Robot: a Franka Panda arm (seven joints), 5 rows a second.
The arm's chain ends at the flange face. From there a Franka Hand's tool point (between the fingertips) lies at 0.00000 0.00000 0.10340 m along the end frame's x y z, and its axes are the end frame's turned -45 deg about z.
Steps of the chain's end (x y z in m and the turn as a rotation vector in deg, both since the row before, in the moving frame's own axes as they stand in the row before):
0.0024 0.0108 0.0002 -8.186 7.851 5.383
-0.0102 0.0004 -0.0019 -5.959 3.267 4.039
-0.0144 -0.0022 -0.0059 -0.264 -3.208 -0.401
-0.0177 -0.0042 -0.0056 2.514 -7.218 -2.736
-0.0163 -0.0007 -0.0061 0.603 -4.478 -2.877
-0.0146 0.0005 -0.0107 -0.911 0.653 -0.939
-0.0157 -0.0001 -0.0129 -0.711 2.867 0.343
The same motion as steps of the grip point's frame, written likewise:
-0.0073 0.0296 -0.0018 -11.340 -0.237 5.383
-0.0113 0.0047 -0.0026 -6.524 -1.904 4.039
-0.0131 -0.0155 -0.0061 2.082 -2.455 -0.401
-0.0158 -0.0277 -0.0065 6.882 -3.326 -2.736
-0.0161 -0.0184 -0.0064 3.593 -2.740 -2.877
-0.0110 -0.0080 -0.0107 -1.106 -0.182 -0.939
-0.0083 -0.0066 -0.0130 -2.530 1.525 0.343

